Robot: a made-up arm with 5 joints. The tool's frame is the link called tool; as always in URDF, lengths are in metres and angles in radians. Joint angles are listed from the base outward.
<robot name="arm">
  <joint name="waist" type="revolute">
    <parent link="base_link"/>
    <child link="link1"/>
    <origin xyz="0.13 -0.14 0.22" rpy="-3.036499 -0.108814 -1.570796"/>
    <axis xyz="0 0 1"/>
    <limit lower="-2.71" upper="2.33"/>
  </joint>
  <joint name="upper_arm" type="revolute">
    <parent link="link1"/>
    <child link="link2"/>
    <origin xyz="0.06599 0.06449 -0.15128" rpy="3.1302 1.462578 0"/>
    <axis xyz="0 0 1"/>
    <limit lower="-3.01" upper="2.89"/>
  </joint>
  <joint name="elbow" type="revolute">
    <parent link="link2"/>
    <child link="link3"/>
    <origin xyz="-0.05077 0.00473 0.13" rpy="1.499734 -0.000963 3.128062"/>
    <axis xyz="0 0 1"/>
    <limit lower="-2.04" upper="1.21"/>
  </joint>
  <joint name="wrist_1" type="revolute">
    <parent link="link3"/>
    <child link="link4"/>
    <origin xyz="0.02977 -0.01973 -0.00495" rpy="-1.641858 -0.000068 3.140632"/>
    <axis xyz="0 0 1"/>
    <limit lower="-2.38" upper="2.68"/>
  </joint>
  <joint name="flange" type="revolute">
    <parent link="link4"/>
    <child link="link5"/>
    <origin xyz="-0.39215 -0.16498 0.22" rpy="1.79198 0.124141 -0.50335"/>
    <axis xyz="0 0 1"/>
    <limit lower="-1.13" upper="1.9"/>
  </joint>
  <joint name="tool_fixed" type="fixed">
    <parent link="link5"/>
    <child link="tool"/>
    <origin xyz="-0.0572 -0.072 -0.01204" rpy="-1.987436 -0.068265 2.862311"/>
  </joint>
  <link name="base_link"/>
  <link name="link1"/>
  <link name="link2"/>
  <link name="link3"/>
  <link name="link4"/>
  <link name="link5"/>
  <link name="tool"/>
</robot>
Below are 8 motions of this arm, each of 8 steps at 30 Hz.
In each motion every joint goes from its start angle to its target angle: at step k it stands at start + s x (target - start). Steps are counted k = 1, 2, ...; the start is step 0. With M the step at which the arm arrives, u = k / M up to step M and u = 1 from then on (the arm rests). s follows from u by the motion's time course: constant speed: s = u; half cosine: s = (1 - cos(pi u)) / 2; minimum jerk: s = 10 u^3 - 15 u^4 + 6 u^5.
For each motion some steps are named. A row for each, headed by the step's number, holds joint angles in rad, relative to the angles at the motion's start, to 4 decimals.
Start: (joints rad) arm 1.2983 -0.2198 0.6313 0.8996 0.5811
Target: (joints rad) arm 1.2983 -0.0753 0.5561 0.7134 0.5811
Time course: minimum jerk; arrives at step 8
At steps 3, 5, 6, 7, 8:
3: 0.0000 0.0398 -0.0207 -0.0512 0.0000
5: 0.0000 0.1047 -0.0545 -0.1350 0.0000
6: 0.0000 0.1295 -0.0674 -0.1669 0.0000
7: 0.0000 0.1422 -0.0740 -0.1832 0.0000
8: 0.0000 0.1445 -0.0752 -0.1862 0.0000

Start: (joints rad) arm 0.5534 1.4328 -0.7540 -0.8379 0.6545
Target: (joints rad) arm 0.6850 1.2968 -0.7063 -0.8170 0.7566
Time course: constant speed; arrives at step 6
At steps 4, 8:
4: 0.0877 -0.0907 0.0318 0.0139 0.0681
8: 0.1316 -0.1360 0.0477 0.0209 0.1021

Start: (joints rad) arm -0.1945 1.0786 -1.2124 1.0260 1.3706
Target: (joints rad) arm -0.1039 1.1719 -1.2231 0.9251 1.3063
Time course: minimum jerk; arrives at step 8
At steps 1, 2, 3, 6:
1: 0.0015 0.0015 -0.0002 -0.0016 -0.0010
2: 0.0094 0.0097 -0.0011 -0.0104 -0.0067
3: 0.0249 0.0257 -0.0029 -0.0278 -0.0177
6: 0.0812 0.0836 -0.0096 -0.0905 -0.0576

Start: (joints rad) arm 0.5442 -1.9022 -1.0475 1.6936 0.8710
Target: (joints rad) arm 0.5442 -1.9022 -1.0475 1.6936 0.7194
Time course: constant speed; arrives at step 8
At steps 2, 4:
2: 0.0000 0.0000 0.0000 0.0000 -0.0379
4: 0.0000 0.0000 0.0000 0.0000 -0.0758

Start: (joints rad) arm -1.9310 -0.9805 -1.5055 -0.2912 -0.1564
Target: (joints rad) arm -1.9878 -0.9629 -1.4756 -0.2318 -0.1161
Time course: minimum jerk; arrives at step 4
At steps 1, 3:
1: -0.0059 0.0018 0.0031 0.0061 0.0042
3: -0.0509 0.0158 0.0268 0.0533 0.0361

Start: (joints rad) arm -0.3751 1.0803 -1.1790 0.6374 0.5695
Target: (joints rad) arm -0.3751 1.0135 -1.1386 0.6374 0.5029
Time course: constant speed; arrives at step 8
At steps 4, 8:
4: 0.0000 -0.0334 0.0202 0.0000 -0.0333
8: 0.0000 -0.0668 0.0404 0.0000 -0.0666

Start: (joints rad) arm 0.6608 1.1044 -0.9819 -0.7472 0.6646
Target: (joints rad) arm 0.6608 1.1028 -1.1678 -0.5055 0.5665
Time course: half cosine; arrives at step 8
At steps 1, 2, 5, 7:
1: 0.0000 -0.0001 -0.0071 0.0092 -0.0037
2: 0.0000 -0.0002 -0.0272 0.0354 -0.0144
5: 0.0000 -0.0011 -0.1285 0.1671 -0.0678
7: 0.0000 -0.0015 -0.1788 0.2325 -0.0944

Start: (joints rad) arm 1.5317 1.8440 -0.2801 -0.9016 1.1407
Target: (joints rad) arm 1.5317 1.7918 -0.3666 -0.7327 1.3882
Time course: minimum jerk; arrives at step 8
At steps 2, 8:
2: 0.0000 -0.0054 -0.0090 0.0175 0.0256
8: 0.0000 -0.0522 -0.0865 0.1689 0.2475

